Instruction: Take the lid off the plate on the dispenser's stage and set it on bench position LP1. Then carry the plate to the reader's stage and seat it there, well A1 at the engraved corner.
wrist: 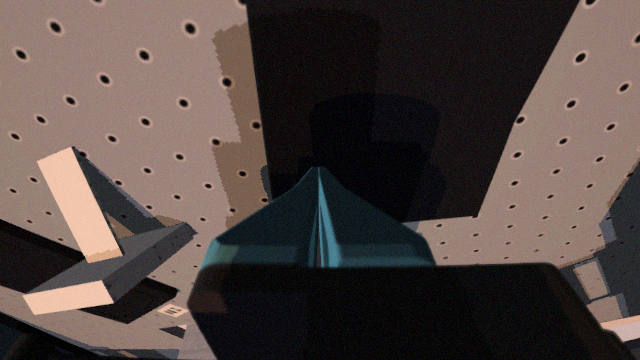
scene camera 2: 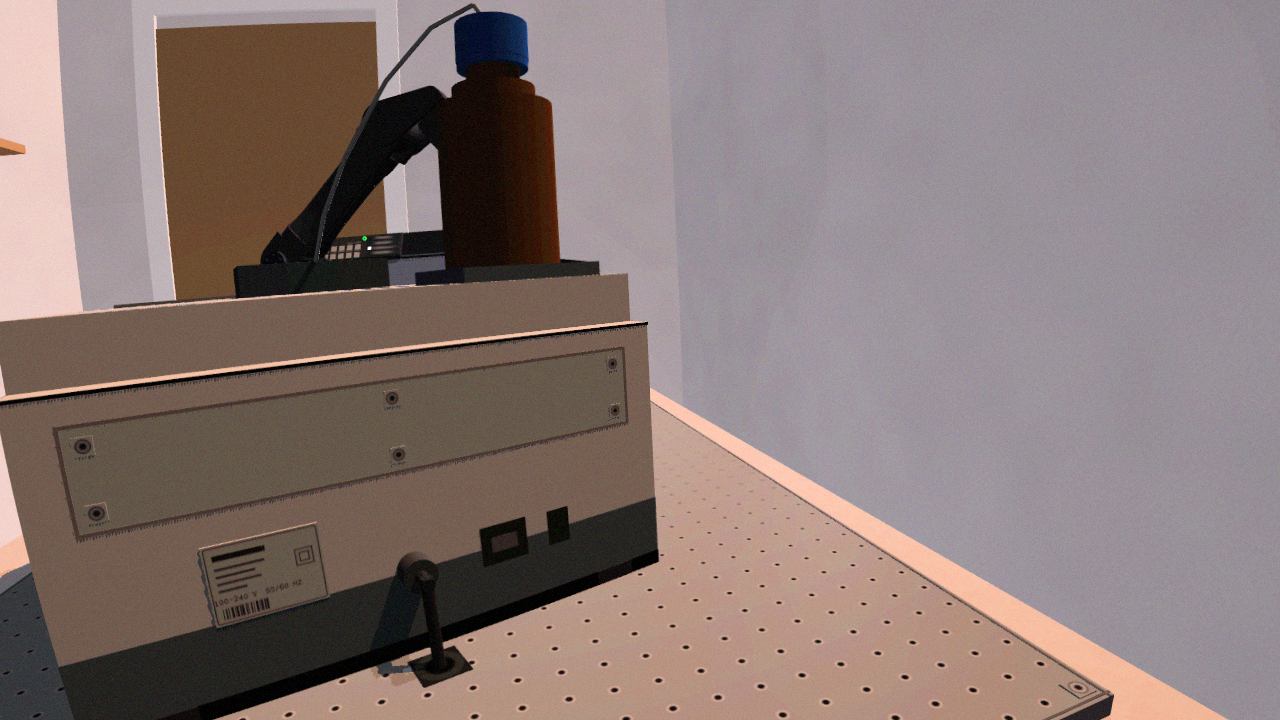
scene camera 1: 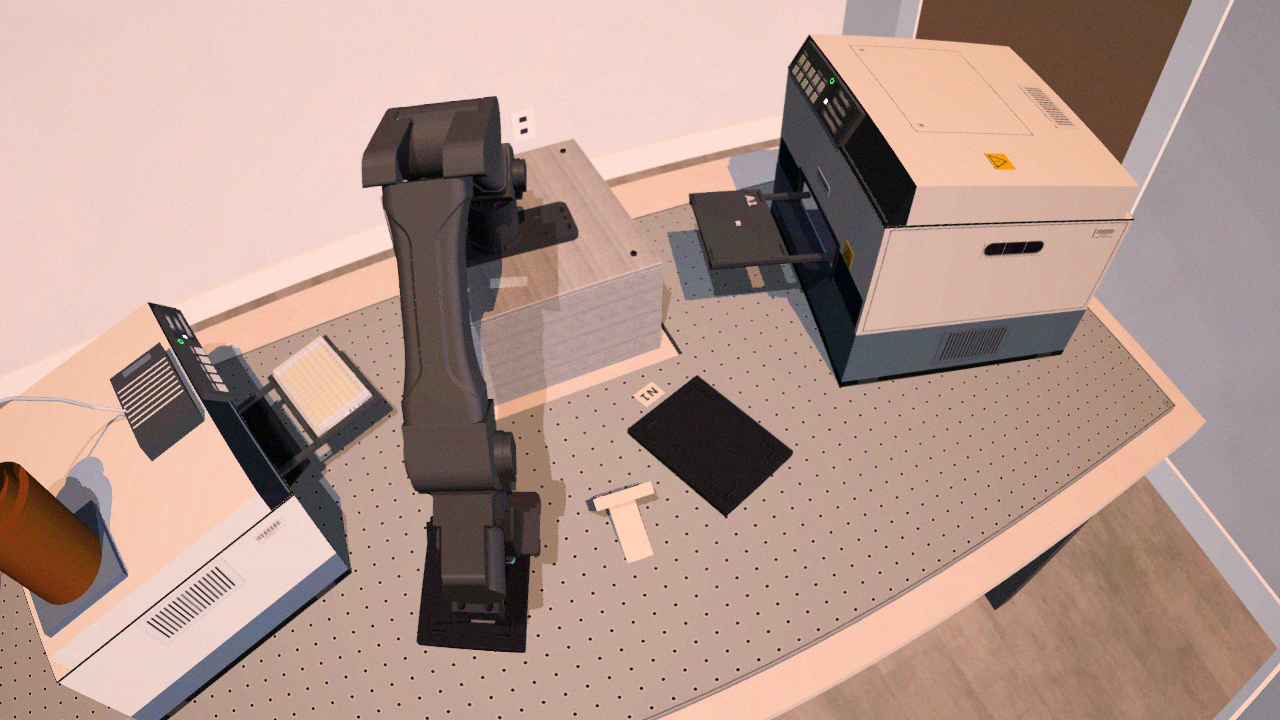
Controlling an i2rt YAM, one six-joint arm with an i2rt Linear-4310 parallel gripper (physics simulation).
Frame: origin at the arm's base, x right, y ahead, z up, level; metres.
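Seen in the pictures: gripper, fingertip midpoint: (wrist: 318,178); arm's base, link origin: (scene camera 1: 495,241).
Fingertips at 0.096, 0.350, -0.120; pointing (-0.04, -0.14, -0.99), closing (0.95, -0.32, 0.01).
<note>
Pixels of each thing's middle, then the offset from my fingertips to it, as dx, dy, dz. "spot": a spot on its surface instead.
- reader's dark stage, body centre: (scene camera 1: 764,225) -0.431, -0.279, +0.104
- second black pad, surface spot: (scene camera 1: 711,445) spot: -0.271, -0.063, -0.016
- small label, surface spot: (scene camera 1: 648,394) (wrist: 173,310) spot: -0.230, -0.166, -0.026
- pale T-shaped piece, surface spot: (wrist: 75,205) (scene camera 1: 633,532) spot: -0.143, +0.018, -0.009
- brown bottle, surface spot: (scene camera 2: 499,179) spot: +0.479, +0.009, +0.263
- reader, body centre: (scene camera 1: 942,197) (scene camera 2: 420,304) -0.693, -0.225, +0.140
A pale, many-welled plate (scene camera 1: 320,383) sits on the dispenser's stage (scene camera 1: 371,413) at the left; a clear rim shows around it, but I cannot tell the lid apart. The reader's dark stage (scene camera 1: 726,234) sticks out at the right, bare, with an engraved A1 at its upper right corner. My gripper (wrist: 318,178) is shut and empty, its teal fingertips together. It hangs over a black bench pad (scene camera 1: 474,637) (wrist: 425,50), far from the plate. The arm hides most of that pad and the fingertips in scene camera 1. No readable LP1 mark shows.
A second black pad (scene camera 1: 711,445) lies right of centre beside a small label (scene camera 1: 648,394) (wrist: 172,310). A pale T-shaped piece (scene camera 1: 633,528) (wrist: 75,205) stands between the pads. The arm's grey block base (scene camera 1: 572,331) is behind. The dispenser (scene camera 1: 187,573) (scene camera 2: 340,483) carries a brown bottle (scene camera 1: 44,537) (scene camera 2: 499,179). The reader (scene camera 1: 984,277) is right.
</note>
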